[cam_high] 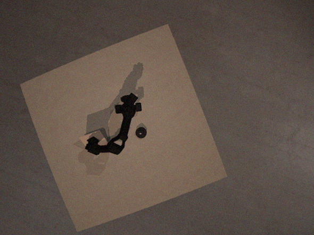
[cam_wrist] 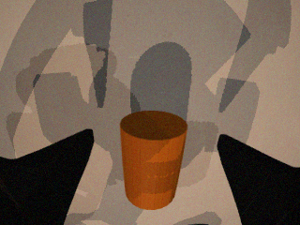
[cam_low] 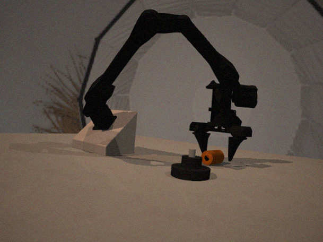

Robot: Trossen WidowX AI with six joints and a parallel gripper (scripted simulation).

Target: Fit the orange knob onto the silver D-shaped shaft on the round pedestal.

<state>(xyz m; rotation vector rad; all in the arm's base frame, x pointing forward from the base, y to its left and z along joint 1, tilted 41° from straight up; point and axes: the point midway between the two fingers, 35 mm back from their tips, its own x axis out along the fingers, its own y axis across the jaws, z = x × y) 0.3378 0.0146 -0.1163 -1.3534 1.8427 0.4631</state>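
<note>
Right now the orange knob is right at my gripper tip. The rest, counted from my gripper tip: black round pedestal: 10 mm behind, 200 mm to the right, 10 mm above.
</note>
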